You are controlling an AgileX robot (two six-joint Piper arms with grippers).
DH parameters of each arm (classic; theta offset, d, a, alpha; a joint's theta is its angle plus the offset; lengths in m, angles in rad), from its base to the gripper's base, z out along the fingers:
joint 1: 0 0.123 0 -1.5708
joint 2: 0.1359 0 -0.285 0
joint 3: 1.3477 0 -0.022 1.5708
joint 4: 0 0.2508 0 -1.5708
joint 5: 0 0 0.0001 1.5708
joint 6: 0 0.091 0 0
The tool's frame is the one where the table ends.
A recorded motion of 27 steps. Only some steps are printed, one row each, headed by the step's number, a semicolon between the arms.
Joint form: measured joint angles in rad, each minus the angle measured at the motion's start. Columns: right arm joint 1, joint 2, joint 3, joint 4, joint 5, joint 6; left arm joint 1, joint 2, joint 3, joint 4, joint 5, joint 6.
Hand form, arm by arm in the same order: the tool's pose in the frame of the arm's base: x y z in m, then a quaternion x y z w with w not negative. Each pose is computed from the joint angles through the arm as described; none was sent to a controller.
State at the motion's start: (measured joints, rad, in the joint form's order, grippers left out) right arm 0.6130 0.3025 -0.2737 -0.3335 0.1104 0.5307; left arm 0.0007 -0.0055 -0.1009 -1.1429 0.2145 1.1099
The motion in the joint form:
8: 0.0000 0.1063 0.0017 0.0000 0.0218 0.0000; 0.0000 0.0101 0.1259 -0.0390 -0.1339 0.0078
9: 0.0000 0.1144 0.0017 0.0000 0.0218 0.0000; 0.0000 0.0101 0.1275 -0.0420 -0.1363 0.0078
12: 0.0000 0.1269 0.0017 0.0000 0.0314 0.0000; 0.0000 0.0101 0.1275 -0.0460 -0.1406 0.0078
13: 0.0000 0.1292 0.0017 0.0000 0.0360 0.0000; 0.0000 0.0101 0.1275 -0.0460 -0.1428 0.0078
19: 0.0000 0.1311 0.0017 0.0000 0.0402 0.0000; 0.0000 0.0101 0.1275 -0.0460 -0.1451 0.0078
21: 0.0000 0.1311 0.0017 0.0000 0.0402 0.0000; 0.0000 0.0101 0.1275 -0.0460 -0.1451 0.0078
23: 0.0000 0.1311 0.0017 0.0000 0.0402 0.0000; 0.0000 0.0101 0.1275 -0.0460 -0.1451 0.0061
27: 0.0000 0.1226 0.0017 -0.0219 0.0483 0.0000; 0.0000 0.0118 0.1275 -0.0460 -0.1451 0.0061
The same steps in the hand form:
8: 0.0819 0.0528 0.2643 -0.14349 0.75245 0.23887 0.59680; 0.0576 -0.0068 0.2017 0.00448 0.69752 -0.04831 0.71492
9: 0.0828 0.0534 0.2635 -0.14409 0.75498 0.23759 0.59396; 0.0577 -0.0066 0.2013 0.00263 0.69769 -0.04867 0.71474
12: 0.0843 0.0541 0.2615 -0.14455 0.76186 0.23316 0.58678; 0.0577 -0.0063 0.2015 -0.00014 0.69701 -0.04880 0.71539
13: 0.0845 0.0541 0.2609 -0.14450 0.76400 0.23162 0.58462; 0.0577 -0.0061 0.2015 -0.00087 0.69672 -0.04811 0.71573
19: 0.0848 0.0541 0.2603 -0.14444 0.76588 0.23024 0.58272; 0.0578 -0.0059 0.2016 -0.00164 0.69641 -0.04739 0.71608
21: 0.0848 0.0541 0.2603 -0.14444 0.76588 0.23024 0.58272; 0.0578 -0.0059 0.2016 -0.00164 0.69641 -0.04739 0.71608
23: 0.0848 0.0541 0.2603 -0.14444 0.76588 0.23024 0.58272; 0.0578 -0.0059 0.2016 -0.00223 0.69641 -0.04800 0.71604
27: 0.0840 0.0529 0.2606 -0.15062 0.76403 0.22220 0.58668; 0.0579 -0.0059 0.2015 -0.00227 0.69701 -0.04799 0.71545

